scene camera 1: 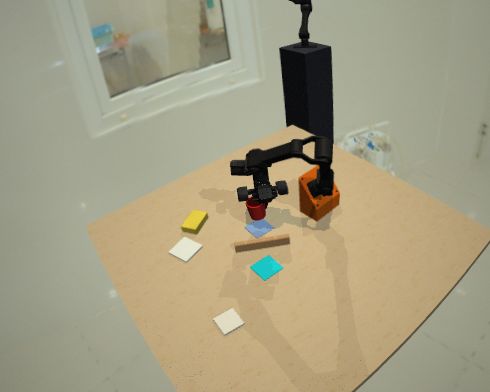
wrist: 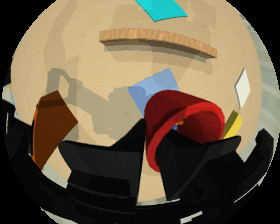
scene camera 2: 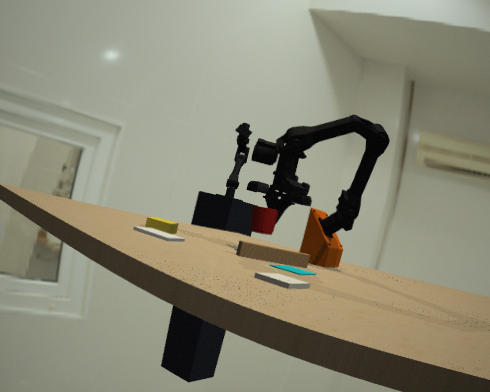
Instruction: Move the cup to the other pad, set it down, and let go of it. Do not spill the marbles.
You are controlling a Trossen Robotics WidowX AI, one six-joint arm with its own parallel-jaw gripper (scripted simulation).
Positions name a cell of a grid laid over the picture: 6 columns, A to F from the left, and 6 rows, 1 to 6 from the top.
Note:
I see my gripper (scene camera 2: D4), a red cup (wrist: E4), a wooden bar (scene camera 2: D4) and a blue pad (wrist: D3).
My gripper shows as well in scene camera 1 (scene camera 1: D4) and in the wrist view (wrist: D4). The wooden bar also shows in the wrist view (wrist: C2).

